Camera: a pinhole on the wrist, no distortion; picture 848 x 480 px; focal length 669.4 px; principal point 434.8 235.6 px. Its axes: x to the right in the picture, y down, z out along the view. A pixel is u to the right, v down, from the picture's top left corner.
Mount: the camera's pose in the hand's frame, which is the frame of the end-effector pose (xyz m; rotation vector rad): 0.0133 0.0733 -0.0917 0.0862 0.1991 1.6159
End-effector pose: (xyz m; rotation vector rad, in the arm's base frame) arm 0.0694 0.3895 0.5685 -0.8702 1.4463 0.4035
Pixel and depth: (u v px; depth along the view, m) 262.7 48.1 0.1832
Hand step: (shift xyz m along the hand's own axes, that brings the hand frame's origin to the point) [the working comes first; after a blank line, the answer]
In the camera's frame: -0.0471 -0.0513 0.1832

0.0989 0.0425 0.0819
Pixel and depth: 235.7 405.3 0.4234
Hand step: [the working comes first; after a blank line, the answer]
In the camera's frame: -0.1259 0.1073 0.4234

-0.0099 -0.0249 0.3515
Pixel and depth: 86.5 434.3 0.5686
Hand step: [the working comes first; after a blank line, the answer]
In the camera's frame: -0.2959 0.1688 0.5686

-0.0349 -0.1859 0.5164
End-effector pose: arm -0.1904 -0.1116 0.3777 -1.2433 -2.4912 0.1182
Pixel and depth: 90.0 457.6 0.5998
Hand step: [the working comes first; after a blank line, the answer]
In the camera's frame: -0.3089 0.1989 0.5998

-0.0582 -0.1979 0.5534
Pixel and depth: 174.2 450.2 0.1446
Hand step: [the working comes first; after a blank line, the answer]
In the camera's frame: -0.0563 0.0464 0.1446

-0.0034 0.0261 0.0623
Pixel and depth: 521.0 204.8 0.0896
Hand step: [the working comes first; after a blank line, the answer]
In the camera's frame: 0.0115 -0.0041 0.0896

0.0326 0.0917 -0.0053
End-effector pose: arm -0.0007 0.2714 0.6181 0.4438 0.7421 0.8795
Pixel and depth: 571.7 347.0 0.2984
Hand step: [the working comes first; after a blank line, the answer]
In the camera's frame: 0.0610 0.0497 0.2984

0.0140 0.1544 0.2060
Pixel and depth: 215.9 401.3 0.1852
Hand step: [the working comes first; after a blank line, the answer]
In the camera's frame: -0.0606 0.0458 0.1852

0.0045 0.0249 0.1023
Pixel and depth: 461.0 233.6 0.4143
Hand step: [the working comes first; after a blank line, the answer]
In the camera's frame: 0.0162 -0.0012 0.4143

0.0871 0.1208 0.3135
